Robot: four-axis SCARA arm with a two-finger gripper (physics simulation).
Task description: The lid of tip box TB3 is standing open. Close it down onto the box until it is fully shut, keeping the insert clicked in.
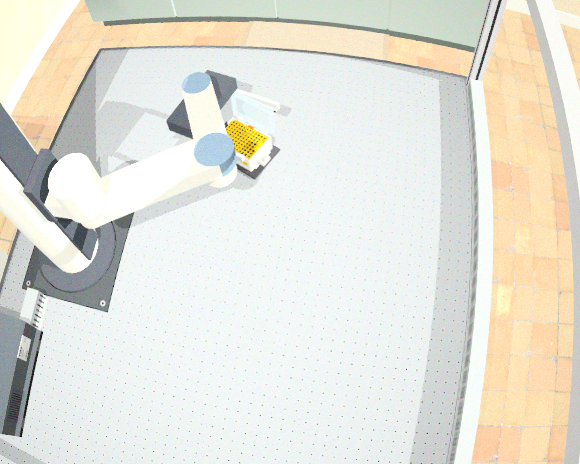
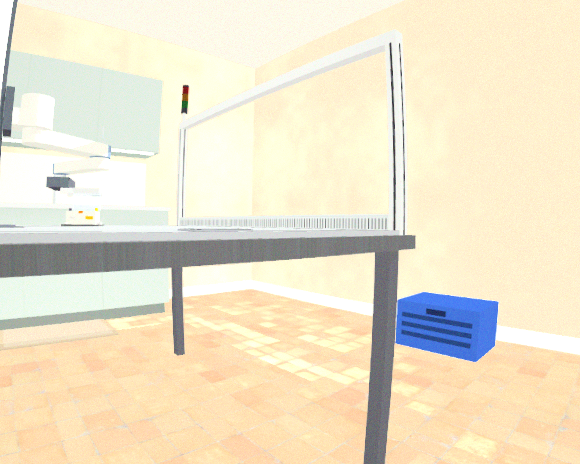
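Where they show: gripper, fingertip midpoint: (image 1: 261, 131) (image 2: 100, 192); arm's base at its link origin: (image 1: 77, 249).
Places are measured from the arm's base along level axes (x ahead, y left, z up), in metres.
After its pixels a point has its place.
Observation:
Tip box TB3 (image 1: 259, 157) @[x 0.447, y 0.303, z 0.040 m] (image 2: 75, 217) @[x 0.359, y 0.306, z 0.048 m] is a small white box on a dark base plate (image 1: 254, 174) @[x 0.441, y 0.264, z 0.021 m]. Its yellow perforated insert (image 1: 247, 140) @[x 0.414, y 0.330, z 0.070 m] lies inside the box; part is hidden by the arm, and I cannot tell whether every edge is clicked in. The clear pale-blue lid (image 1: 254, 114) @[x 0.422, y 0.388, z 0.106 m] (image 2: 88, 202) @[x 0.427, y 0.386, z 0.113 m] stands open, upright at the far side of the box. My gripper (image 1: 257, 99) (image 2: 81, 191) is open and empty. One long pale finger shows behind the lid near its top edge; I cannot tell whether they touch. The other finger is not clearly visible.
The dark gripper body (image 1: 227, 87) @[x 0.364, y 0.395, z 0.203 m] (image 2: 60, 182) @[x 0.292, y 0.265, z 0.181 m] hangs beside the box under the white arm (image 1: 150, 172) @[x 0.301, y 0.078, z 0.312 m]. The arm's elbow joint hides the box's left corner. The perforated table (image 1: 300, 300) @[x 0.602, y -0.031, z 0.013 m] is edged by a frame (image 2: 395, 135) @[x 1.003, y -0.711, z 0.286 m] on the right.

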